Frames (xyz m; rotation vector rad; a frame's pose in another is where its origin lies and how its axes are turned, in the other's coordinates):
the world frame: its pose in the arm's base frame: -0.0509 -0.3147 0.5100 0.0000 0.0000 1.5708
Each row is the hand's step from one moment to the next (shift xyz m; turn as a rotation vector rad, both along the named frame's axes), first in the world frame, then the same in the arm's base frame.
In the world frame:
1: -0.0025 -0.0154 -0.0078 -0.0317 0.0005 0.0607
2: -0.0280 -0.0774 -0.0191 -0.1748 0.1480 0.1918
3: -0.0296 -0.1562 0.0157 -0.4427 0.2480 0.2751
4: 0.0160 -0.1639 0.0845 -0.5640 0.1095 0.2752
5: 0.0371 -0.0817 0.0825 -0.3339 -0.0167 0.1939
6: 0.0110 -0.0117 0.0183 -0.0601 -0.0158 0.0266
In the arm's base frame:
1: 0.0154 -0.0025 -0.0078 -0.0005 -0.0317 0.0607
2: 0.0774 -0.0280 -0.0191 -0.1480 -0.1748 0.1918
3: 0.1562 -0.0296 0.0157 -0.2480 -0.4427 0.2751
4: 0.1639 0.0160 0.0845 -0.1095 -0.5640 0.2752
5: 0.0817 0.0371 0.0825 0.0167 -0.3339 0.1939
6: 0.0117 0.0110 0.0183 0.0158 -0.0601 0.0266

